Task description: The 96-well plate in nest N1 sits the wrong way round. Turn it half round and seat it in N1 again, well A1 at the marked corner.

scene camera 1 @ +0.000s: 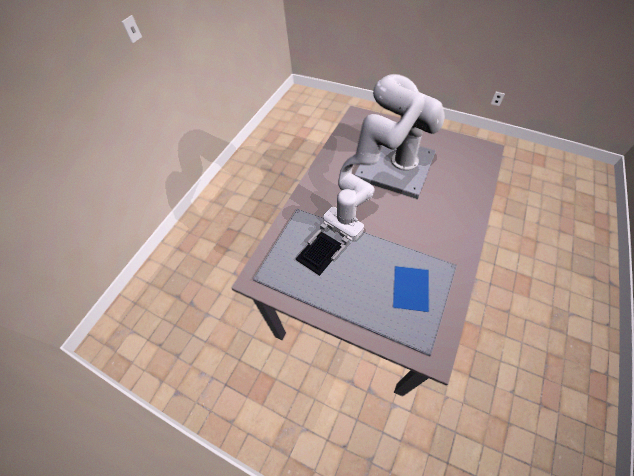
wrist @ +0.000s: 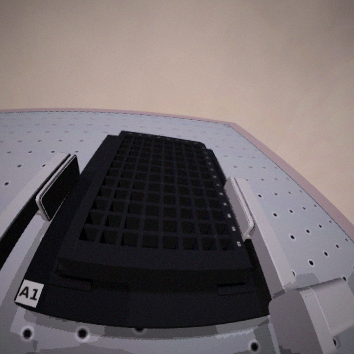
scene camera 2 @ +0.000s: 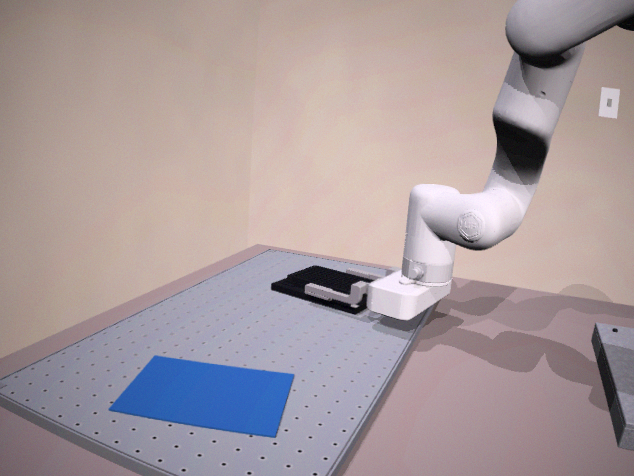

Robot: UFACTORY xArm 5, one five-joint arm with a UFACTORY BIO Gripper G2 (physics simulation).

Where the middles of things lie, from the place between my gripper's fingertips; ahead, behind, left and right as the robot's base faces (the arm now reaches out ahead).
Labels:
The black 96-well plate (scene camera 2: pixel 338 281) lies 10 mm behind my hand. From my hand the other things lie so: blue rectangle (scene camera 2: pixel 249 401) (370 mm to the left, 60 mm ahead, 20 mm below); black nest N1 (scene camera 2: pixel 295 291) (20 mm below, 10 mm behind).

